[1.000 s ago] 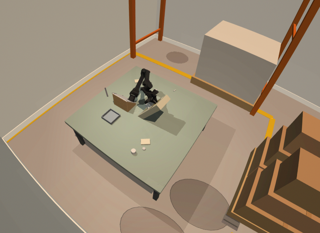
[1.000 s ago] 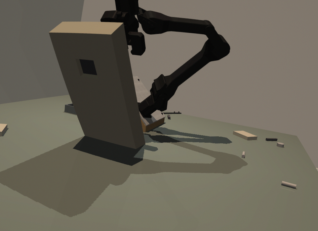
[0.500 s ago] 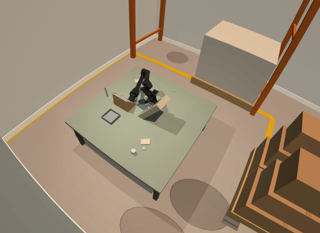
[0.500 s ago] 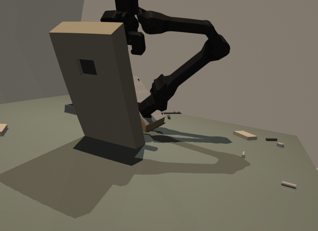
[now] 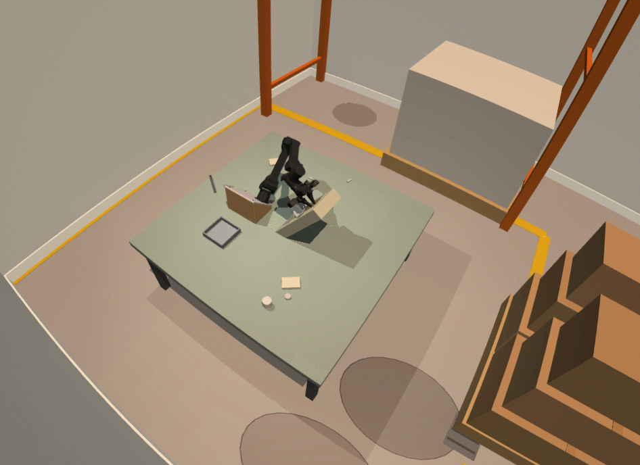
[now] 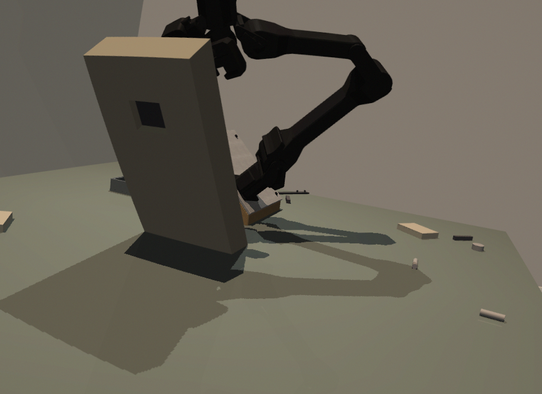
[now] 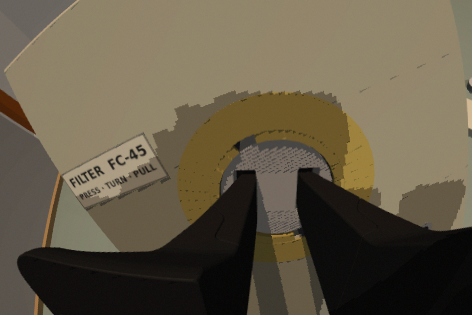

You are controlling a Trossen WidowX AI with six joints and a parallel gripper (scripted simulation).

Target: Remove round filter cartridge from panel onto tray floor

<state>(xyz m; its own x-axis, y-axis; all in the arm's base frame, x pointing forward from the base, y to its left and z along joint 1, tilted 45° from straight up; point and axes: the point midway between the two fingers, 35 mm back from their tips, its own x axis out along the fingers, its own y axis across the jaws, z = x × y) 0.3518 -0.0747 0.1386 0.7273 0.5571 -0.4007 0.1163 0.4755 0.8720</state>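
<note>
The grey ledge is 90 mm behind my gripper tip, 10 mm to the right of it and 100 mm below it. The rest, counted from my gripper tip: tan service panel (40 mm behind, 10 mm to the right, 80 mm below); then grey tray (370 mm behind, 330 mm to the right, 240 mm below).
</note>
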